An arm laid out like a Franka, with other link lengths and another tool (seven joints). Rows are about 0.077 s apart.
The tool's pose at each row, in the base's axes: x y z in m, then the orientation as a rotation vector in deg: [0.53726, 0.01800, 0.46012, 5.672, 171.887, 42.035]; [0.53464, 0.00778, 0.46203, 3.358, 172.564, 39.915]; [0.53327, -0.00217, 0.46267, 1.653, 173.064, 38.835]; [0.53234, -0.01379, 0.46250, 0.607, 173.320, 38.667]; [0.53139, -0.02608, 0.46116, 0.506, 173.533, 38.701]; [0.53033, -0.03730, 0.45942, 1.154, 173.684, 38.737]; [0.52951, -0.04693, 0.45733, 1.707, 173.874, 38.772]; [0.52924, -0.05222, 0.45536, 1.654, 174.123, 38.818]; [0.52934, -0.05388, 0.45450, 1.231, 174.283, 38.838]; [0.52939, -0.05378, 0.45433, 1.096, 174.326, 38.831]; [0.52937, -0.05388, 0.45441, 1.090, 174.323, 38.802]
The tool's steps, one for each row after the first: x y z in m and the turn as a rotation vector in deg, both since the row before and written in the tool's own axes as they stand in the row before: [0.00178, -0.00830, -0.00655, 1.399, 0.427, -1.476]; [0.00086, -0.00869, -0.00501, 0.729, 0.457, -1.046]; [0.00061, -0.01058, -0.00485, 0.128, 0.349, -0.618]; [0.00081, -0.01169, -0.00405, 0.008, 0.224, -0.017]; [0.00097, -0.01089, -0.00323, 0.007, 0.064, 0.441]; [0.00069, -0.00961, -0.00223, 0.012, 0.115, 0.389]; [0.00019, -0.00563, -0.00047, 0.008, 0.254, 0.020]; [-0.00012, -0.00187, 0.00008, 0.007, 0.213, -0.232]; [-0.00004, 0.00002, 0.00020, 0.010, 0.057, -0.076]; [0.00002, -0.00006, -0.00012, 0.018, -0.008, -0.006]
